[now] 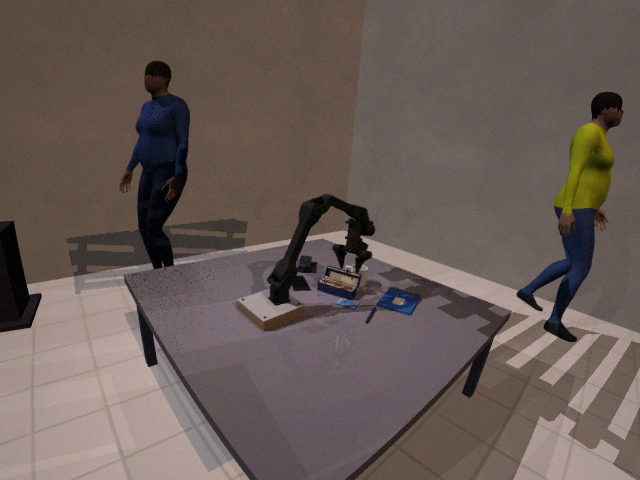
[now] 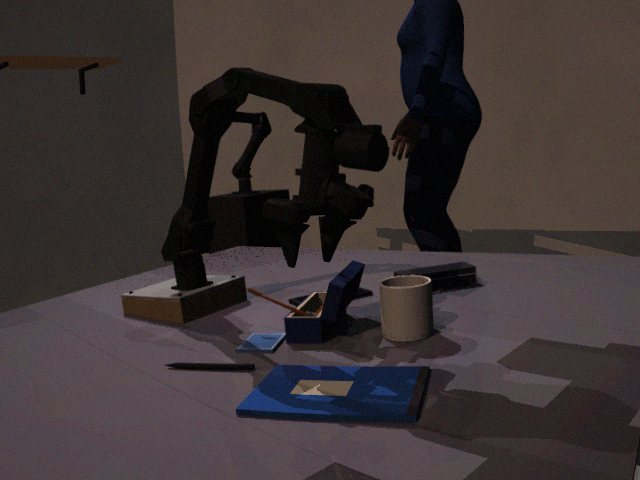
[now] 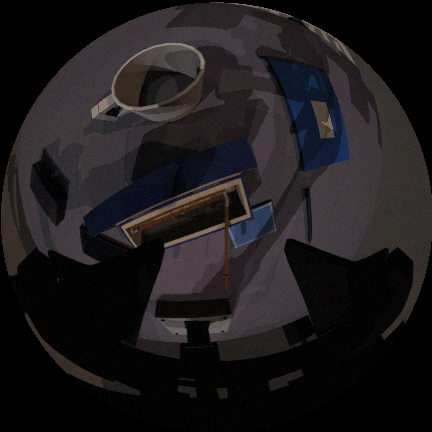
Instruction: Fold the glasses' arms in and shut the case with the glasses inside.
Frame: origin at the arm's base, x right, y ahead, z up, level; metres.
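Seen in the pictures: gripper, fingertip midpoint: [image 1: 348, 270] [image 2: 309, 264] [image 3: 226, 245]; arm's base, origin of the base link: [image 1: 279, 299] [image 2: 192, 286] [image 3: 196, 324].
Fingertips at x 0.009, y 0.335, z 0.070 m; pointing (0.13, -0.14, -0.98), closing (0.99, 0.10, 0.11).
Offsets run from my fingertips to a thing's top centre. "pt": to the spot under its first point.
The dark blue glasses case [image 1: 336, 290] [image 2: 303, 329] [image 3: 215, 162] stands on the table with its lid tilted up on the mug's side. The glasses [image 1: 337, 284] [image 2: 273, 301] [image 3: 227, 255] have their frame inside the case. One thin orange-brown arm sticks out over the case's front edge toward the robot's base. Another brown bar lies along the inside of the case; whether it is the folded second arm is hard to tell. My gripper [image 1: 349, 268] [image 2: 309, 262] [image 3: 226, 245] is open and empty, pointing down above the case, with its fingers wide apart.
A beige mug {pt dx -0.029, dy +0.125, dz -0.062 m} [image 1: 363, 276] [image 2: 406, 310] stands behind the lid. A light-blue card {dx +0.072, dy -0.050, dz -0.112 m} [image 2: 261, 342] [image 3: 255, 225], a pen {dx +0.196, dy -0.035, dz -0.108 m} [image 2: 211, 366] [image 3: 308, 215] and a blue notebook {dx +0.163, dy +0.180, dz -0.109 m} [image 2: 382, 408] [image 3: 305, 135] lie nearby. A dark flat slab {dx -0.192, dy -0.129, dz -0.109 m} [image 1: 300, 283] and a dark box {dx -0.359, dy +0.013, dz -0.083 m} [image 1: 307, 263] [image 2: 454, 276] lie beyond.
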